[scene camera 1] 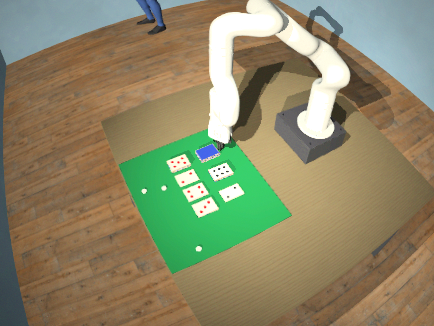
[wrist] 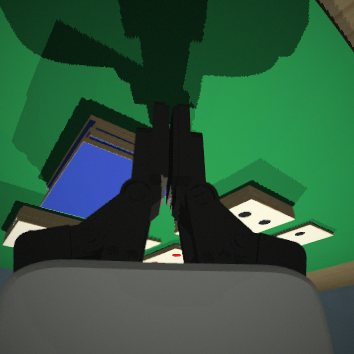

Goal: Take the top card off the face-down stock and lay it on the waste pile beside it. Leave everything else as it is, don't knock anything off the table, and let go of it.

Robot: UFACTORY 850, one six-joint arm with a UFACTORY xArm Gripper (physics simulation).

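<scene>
The face-down blue stock (scene camera 1: 207,152) (wrist: 92,180) is a squared stack near the mat's back edge; my fingers hide its right part in the wrist view. My gripper (scene camera 1: 220,146) (wrist: 168,122) is shut and empty, pointing down just beside the stock, on the robot-base side. A thick face-up pile with black pips (scene camera 1: 220,171) (wrist: 255,206) lies on one side of the stock. A thick face-up pile with red pips (scene camera 1: 178,162) (wrist: 25,232) lies on another side. Both are apart from the stock. Which one is the waste pile I cannot tell.
A thin card with two black pips (scene camera 1: 231,192) (wrist: 310,234) lies beyond the black-pip pile. Face-up red cards (scene camera 1: 187,178) (scene camera 1: 195,192) (scene camera 1: 205,207) form a row. Small white balls (scene camera 1: 144,191) (scene camera 1: 164,188) (scene camera 1: 198,248) lie on the green mat (scene camera 1: 250,215).
</scene>
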